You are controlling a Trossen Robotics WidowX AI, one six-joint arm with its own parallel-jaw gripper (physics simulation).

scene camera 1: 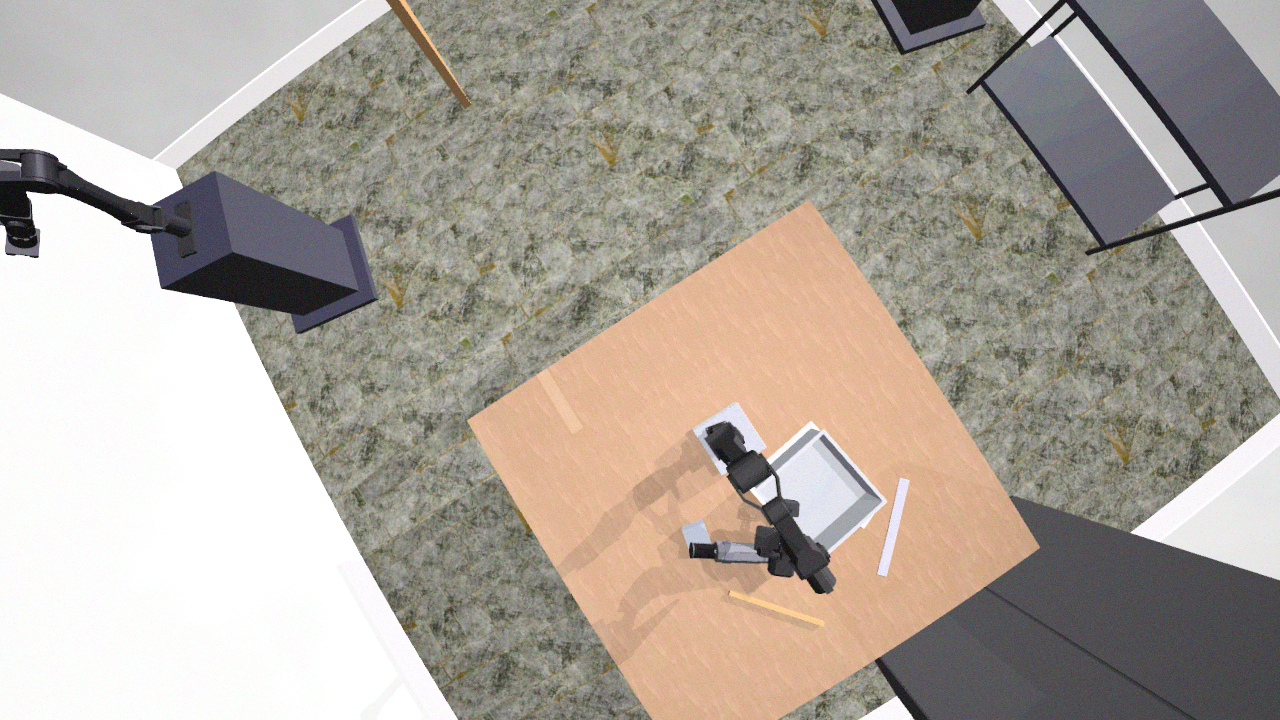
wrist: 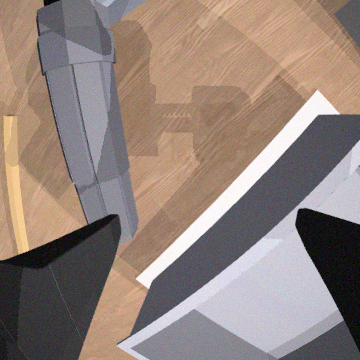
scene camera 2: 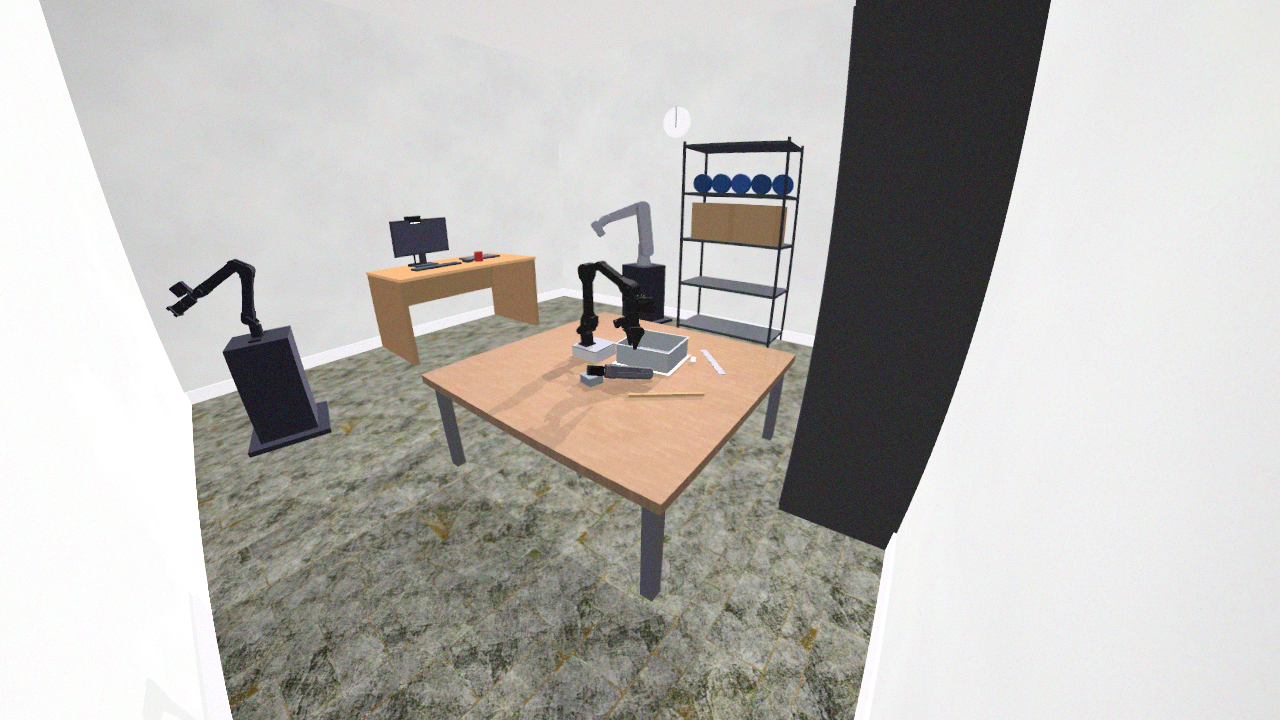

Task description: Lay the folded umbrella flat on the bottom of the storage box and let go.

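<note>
The folded grey umbrella with a black handle lies outside the storage box; its handle end is at a small light-blue block. The grey, open-topped storage box stands beside it. My gripper is open and empty, above the gap between umbrella and box. In the wrist view the left finger overlaps the umbrella's narrow end and the right finger shows over the box. The arm hides that narrow end in scene camera 1.
A yellow stick lies beyond the umbrella's side. A pale strip lies beyond the box. A white sheet's edge shows along the box base. My arm's base plate is near the box.
</note>
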